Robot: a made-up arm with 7 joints.
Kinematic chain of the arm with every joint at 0, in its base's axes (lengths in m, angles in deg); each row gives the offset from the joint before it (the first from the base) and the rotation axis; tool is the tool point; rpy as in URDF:
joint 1: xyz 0 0 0 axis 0.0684 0.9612 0.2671
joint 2: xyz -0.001 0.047 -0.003 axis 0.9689 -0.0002 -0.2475
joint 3: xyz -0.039 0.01 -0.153 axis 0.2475 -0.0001 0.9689
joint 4: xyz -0.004 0 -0.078 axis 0.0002 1 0
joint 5: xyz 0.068 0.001 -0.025 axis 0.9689 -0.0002 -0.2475
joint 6: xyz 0.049 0 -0.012 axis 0.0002 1 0
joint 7: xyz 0.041 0 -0.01 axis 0.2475 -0.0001 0.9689
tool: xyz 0 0 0 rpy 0 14.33 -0.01
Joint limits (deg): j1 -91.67..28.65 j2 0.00..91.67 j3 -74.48..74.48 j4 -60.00..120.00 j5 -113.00..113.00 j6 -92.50..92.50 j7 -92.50..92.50
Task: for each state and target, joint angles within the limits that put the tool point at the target. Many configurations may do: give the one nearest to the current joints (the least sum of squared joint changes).
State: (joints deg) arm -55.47 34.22 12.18 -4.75 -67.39 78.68 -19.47
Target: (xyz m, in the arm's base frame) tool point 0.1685 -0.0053 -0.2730
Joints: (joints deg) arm -23.08 2.73 -8.48 13.24 -64.80 80.86 -19.47
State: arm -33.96 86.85 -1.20 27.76 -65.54 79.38 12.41
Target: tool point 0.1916 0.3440 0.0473
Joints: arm -46.14 89.29 2.63 33.62 -62.71 70.61 12.41
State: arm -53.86 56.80 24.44 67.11 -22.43 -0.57 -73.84
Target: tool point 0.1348 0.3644 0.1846
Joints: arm -89.09 87.27 21.48 51.63 -22.32 -1.95 -73.84
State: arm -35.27 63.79 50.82 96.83 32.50 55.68 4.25
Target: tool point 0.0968 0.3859 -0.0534
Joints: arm -57.88 86.76 54.38 108.25 29.64 74.04 4.25
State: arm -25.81 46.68 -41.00 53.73 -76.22 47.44 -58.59
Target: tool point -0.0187 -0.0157 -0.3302
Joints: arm -2.41 12.58 -57.63 23.17 -83.97 55.01 -58.59
